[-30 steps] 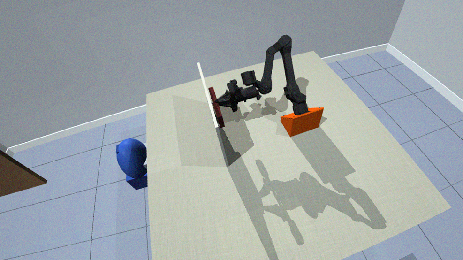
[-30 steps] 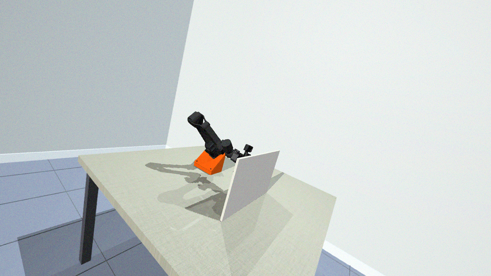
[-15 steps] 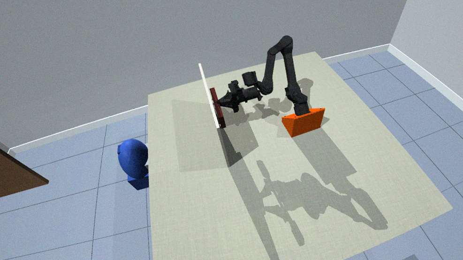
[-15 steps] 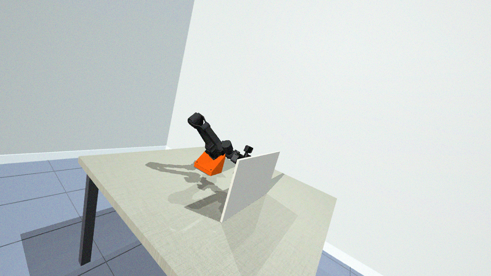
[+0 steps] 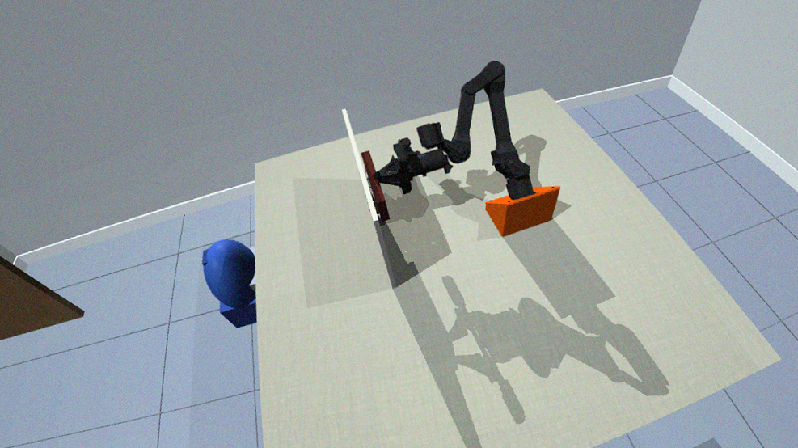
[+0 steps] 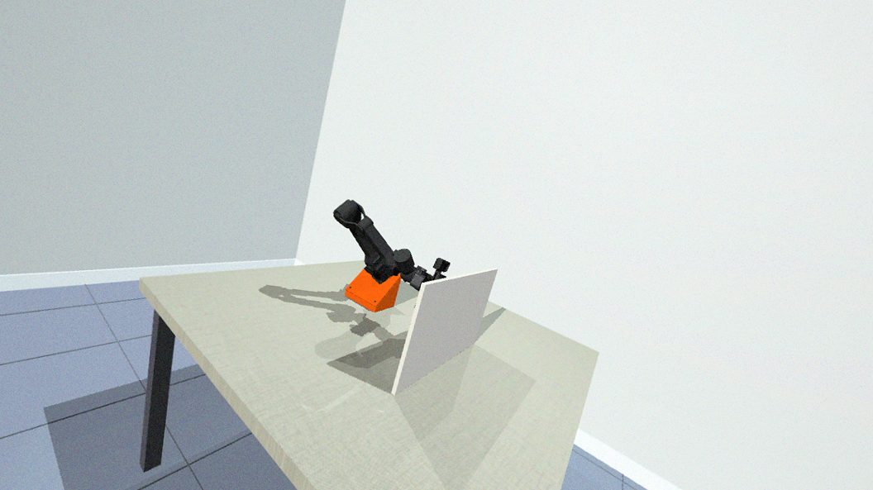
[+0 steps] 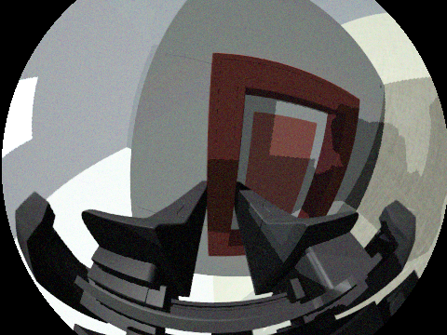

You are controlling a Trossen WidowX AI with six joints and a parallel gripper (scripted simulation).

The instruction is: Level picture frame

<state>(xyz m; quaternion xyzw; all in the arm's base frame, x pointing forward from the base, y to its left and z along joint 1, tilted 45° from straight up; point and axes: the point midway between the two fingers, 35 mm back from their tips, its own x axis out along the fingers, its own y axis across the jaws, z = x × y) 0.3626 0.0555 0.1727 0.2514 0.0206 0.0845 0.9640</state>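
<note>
The dark red picture frame lies 5 cm below my gripper tip, 2 cm to the right of it and 1 cm ahead of it. From my gripper tip the other things lie so: white wall panel 7 cm below, 2 cm ahead, 1 cm to the right.
</note>
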